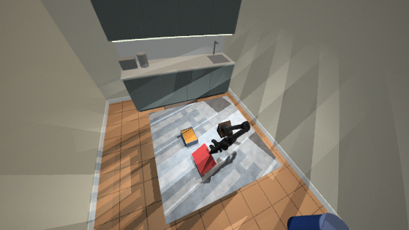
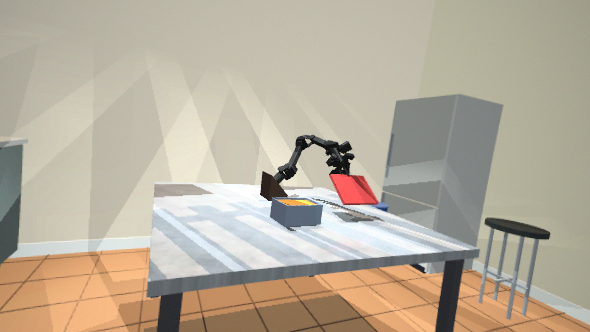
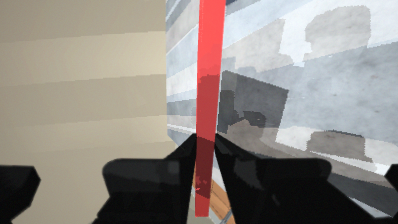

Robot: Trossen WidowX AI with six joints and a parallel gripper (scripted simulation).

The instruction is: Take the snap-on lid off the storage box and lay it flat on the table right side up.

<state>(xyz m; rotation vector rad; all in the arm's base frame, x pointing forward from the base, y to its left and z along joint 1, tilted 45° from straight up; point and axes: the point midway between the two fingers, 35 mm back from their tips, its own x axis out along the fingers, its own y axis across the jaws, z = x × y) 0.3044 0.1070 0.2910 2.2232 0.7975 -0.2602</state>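
My gripper tip is now 7 cm short of the red lid and 5 cm above it. Round my gripper tip: grey storage box: 35 cm to the right, 16 cm below, 9 cm ahead.
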